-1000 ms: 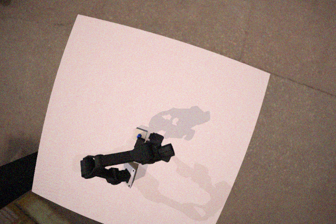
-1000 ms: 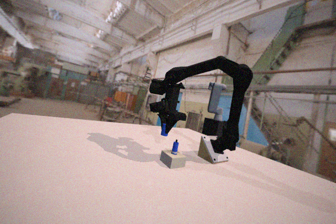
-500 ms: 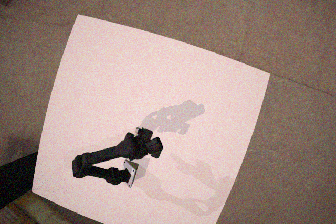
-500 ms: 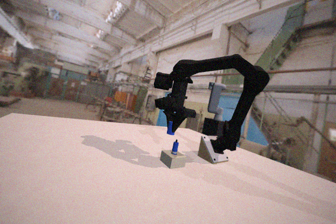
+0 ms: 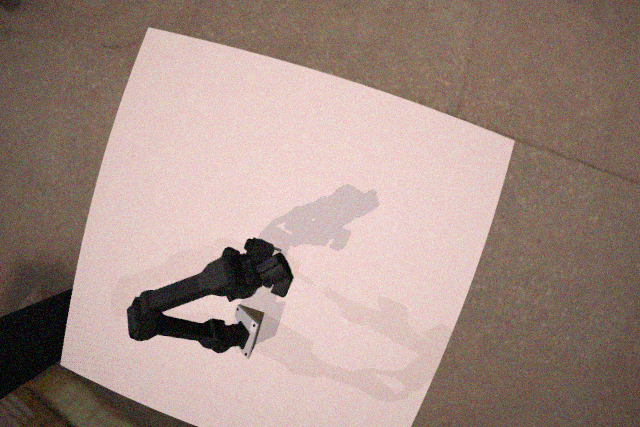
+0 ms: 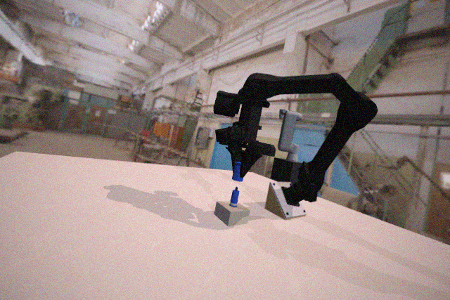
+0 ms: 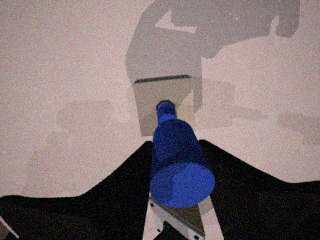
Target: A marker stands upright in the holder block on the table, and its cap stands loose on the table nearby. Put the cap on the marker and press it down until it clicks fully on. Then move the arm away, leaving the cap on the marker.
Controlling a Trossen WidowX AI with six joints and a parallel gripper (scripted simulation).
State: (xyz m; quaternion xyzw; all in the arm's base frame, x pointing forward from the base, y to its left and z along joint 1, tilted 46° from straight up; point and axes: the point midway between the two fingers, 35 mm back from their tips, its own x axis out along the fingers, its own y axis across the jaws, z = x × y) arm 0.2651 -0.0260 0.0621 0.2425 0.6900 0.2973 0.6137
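The grey holder block lies 10 cm below my gripper tip. The rest, counted from my gripper tip: blue cap: 1 cm above.
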